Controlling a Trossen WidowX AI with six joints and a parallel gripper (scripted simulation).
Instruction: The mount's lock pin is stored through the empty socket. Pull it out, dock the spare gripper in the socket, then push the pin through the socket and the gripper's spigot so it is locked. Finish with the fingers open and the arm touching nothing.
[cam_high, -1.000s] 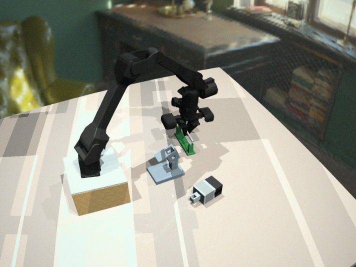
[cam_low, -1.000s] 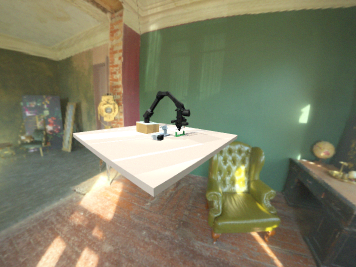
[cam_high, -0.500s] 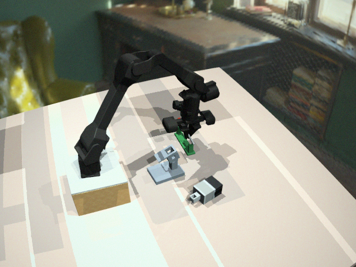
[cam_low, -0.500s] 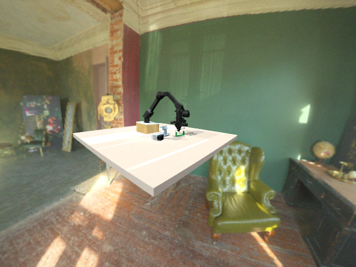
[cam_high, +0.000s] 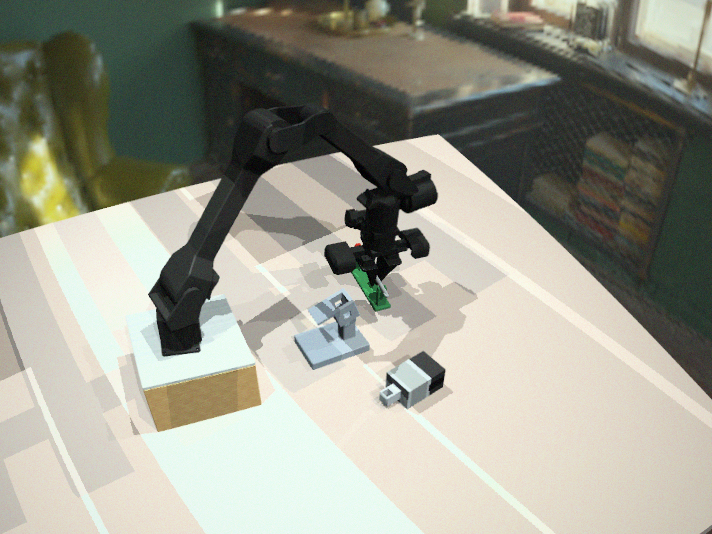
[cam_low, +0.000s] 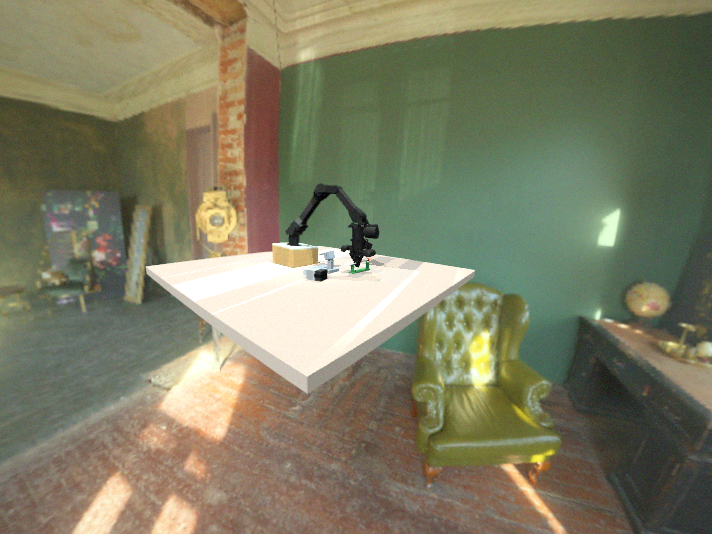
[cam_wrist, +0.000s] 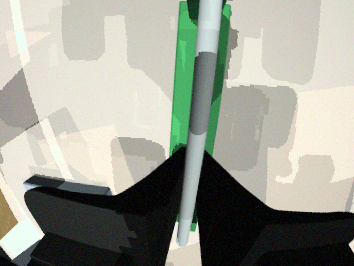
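Now: gripper tip 20 mm to the right of the green rack. From my gripper tip the other things lie so: spare gripper 260 mm to the right, 20 mm behind; then grey mount 110 mm to the right, 100 mm behind, 30 mm above.
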